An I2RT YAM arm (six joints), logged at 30 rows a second.
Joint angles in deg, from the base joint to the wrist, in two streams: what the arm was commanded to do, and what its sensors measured. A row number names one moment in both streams.
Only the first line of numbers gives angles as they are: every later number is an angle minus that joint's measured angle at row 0.
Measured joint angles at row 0: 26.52, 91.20, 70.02, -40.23, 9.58, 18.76
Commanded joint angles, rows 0 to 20: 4.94, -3.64, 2.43, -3.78, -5.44, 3.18; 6.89, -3.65, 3.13, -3.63, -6.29, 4.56; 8.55, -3.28, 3.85, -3.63, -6.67, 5.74; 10.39, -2.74, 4.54, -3.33, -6.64, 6.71; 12.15, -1.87, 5.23, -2.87, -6.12, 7.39; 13.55, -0.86, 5.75, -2.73, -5.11, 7.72; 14.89, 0.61, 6.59, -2.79, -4.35, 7.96; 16.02, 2.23, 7.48, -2.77, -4.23, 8.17; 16.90, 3.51, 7.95, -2.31, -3.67, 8.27; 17.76, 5.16, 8.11, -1.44, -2.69, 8.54; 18.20, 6.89, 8.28, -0.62, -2.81, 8.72; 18.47, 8.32, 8.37, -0.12, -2.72, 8.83; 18.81, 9.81, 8.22, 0.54, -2.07, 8.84; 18.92, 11.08, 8.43, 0.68, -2.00, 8.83; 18.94, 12.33, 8.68, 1.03, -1.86, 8.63; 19.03, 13.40, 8.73, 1.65, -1.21, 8.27; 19.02, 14.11, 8.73, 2.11, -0.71, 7.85; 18.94, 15.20, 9.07, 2.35, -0.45, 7.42; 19.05, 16.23, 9.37, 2.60, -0.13, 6.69; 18.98, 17.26, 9.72, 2.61, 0.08, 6.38; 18.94, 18.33, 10.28, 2.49, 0.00, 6.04
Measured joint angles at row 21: 18.80, 16.89, 8.06, 1.42, -1.66, 7.26
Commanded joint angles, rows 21 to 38: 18.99, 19.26, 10.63, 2.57, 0.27, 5.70; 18.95, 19.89, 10.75, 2.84, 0.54, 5.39; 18.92, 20.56, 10.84, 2.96, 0.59, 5.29; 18.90, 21.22, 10.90, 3.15, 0.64, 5.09; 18.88, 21.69, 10.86, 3.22, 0.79, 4.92; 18.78, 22.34, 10.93, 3.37, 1.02, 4.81; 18.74, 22.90, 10.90, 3.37, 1.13, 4.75; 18.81, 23.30, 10.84, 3.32, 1.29, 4.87; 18.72, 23.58, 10.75, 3.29, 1.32, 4.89; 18.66, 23.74, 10.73, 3.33, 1.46, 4.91; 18.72, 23.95, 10.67, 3.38, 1.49, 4.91; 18.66, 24.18, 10.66, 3.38, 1.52, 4.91; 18.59, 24.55, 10.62, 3.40, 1.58, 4.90; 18.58, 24.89, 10.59, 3.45, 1.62, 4.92; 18.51, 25.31, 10.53, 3.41, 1.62, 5.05; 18.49, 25.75, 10.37, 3.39, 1.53, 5.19; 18.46, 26.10, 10.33, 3.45, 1.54, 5.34; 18.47, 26.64, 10.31, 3.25, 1.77, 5.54
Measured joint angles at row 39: 18.69, 23.78, 9.97, 3.65, 0.86, 5.25
